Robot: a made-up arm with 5 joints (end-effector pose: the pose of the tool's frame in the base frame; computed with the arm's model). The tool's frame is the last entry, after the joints. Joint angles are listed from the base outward.
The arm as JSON. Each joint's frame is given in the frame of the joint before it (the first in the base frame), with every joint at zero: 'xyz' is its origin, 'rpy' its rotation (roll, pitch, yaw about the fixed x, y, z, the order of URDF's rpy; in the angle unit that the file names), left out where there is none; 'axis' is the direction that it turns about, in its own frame. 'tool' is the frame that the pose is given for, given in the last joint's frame.
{
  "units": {
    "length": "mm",
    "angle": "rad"
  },
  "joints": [
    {
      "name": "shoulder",
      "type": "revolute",
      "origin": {
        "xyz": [
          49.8,
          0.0,
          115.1
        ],
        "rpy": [
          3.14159,
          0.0,
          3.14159
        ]
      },
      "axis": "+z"
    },
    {
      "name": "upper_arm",
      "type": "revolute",
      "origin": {
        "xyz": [
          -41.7,
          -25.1,
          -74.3
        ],
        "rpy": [
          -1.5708,
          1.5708,
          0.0
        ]
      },
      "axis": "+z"
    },
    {
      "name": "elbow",
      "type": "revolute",
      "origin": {
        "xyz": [
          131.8,
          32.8,
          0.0
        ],
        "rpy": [
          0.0,
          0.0,
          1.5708
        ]
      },
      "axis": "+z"
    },
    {
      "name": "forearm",
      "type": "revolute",
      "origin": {
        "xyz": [
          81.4,
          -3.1,
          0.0
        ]
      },
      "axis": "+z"
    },
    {
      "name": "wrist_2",
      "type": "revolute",
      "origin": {
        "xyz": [
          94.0,
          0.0,
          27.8
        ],
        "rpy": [
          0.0,
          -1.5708,
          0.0
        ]
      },
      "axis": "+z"
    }
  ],
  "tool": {
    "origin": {
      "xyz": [
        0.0,
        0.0,
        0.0
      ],
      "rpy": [
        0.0,
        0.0,
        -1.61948
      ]
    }
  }
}
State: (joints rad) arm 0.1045 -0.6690 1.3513 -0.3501 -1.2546
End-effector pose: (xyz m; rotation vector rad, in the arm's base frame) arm 0.1890 -0.0119 0.2336 0.7527 -1.1017 -1.2114
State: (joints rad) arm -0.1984 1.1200 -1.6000 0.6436 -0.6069
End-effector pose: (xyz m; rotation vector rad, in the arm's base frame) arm 0.3808 0.0693 0.2423 0.5871 -1.2905 -0.3787
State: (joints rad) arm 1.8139 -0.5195 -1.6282 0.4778 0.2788
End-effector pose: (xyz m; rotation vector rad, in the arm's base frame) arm 0.0648 0.0494 0.4802 2.6193 1.6015 -0.1084
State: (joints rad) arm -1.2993 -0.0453 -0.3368 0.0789 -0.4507
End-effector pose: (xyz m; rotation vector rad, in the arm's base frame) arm 0.1096 0.2248 0.3838 1.4961 -1.1889 0.5469
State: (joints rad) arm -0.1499 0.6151 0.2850 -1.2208 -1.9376
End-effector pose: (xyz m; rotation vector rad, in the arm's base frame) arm 0.3330 0.0455 0.2459 1.8360 -1.0095 -1.2011
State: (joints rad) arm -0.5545 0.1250 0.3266 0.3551 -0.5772
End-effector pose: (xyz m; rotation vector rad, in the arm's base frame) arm 0.2442 0.1236 0.2155 0.4253 -0.6350 -0.0679
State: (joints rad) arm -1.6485 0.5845 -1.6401 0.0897 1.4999
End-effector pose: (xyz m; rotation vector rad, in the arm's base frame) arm 0.0291 0.2317 0.4309 0.2942 -2.9726 0.9319
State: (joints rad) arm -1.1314 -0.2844 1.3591 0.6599 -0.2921
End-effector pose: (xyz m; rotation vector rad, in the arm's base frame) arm 0.0739 0.0576 0.1623 -0.1129 0.1246 0.7888
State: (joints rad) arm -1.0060 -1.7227 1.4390 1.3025 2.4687
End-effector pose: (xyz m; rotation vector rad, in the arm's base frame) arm 0.0652 0.0293 0.1476 0.5124 0.5998 -2.7574
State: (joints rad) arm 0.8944 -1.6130 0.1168 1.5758 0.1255
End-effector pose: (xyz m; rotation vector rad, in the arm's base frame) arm 0.0552 -0.0025 0.2905 -0.7125 -1.3501 -0.6571
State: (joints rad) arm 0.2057 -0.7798 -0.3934 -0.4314 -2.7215
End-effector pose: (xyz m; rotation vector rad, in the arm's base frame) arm 0.0482 0.0031 0.4764 -3.0086 0.8931 -0.0529
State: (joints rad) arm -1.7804 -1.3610 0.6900 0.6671 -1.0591
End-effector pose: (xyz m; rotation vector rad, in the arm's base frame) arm 0.0315 0.0732 0.3023 1.5864 -0.2021 0.5257
